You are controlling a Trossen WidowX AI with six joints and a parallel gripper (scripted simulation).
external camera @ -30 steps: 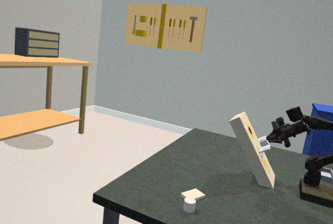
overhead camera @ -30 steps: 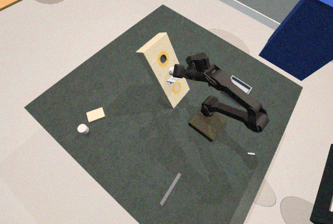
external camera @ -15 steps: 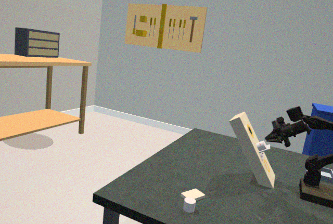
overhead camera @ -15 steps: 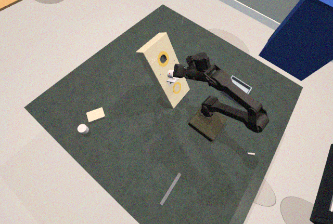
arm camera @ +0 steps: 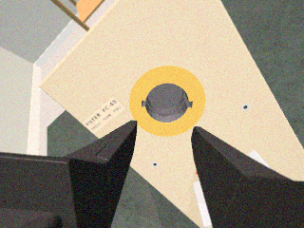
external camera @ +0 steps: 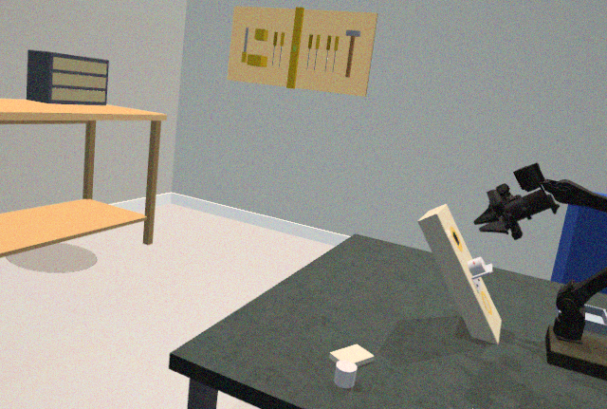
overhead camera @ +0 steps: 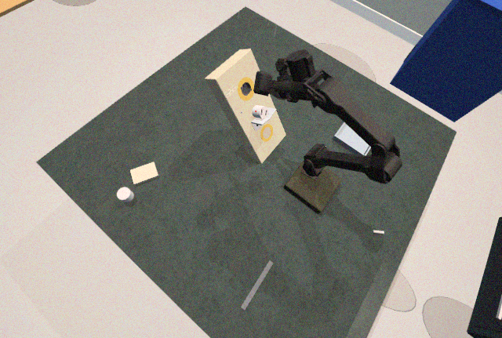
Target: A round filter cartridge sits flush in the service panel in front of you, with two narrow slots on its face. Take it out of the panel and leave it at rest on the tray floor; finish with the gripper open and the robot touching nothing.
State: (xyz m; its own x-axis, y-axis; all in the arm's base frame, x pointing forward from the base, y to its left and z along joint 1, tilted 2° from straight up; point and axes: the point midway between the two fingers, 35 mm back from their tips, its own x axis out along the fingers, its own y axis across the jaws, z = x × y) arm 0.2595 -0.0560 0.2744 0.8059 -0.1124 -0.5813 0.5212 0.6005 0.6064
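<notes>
Now: gripper tip 2 cm past the round filter cartridge, 1 cm to the right of it and 11 cm above it. The rest, counted from my gripper tip: cream service panel: 2 cm ahead, 13 cm below; white bracket: 4 cm behind, 1 cm to the left, 15 cm below; pale tray: 41 cm behind, 22 cm to the right, 29 cm below.
</notes>
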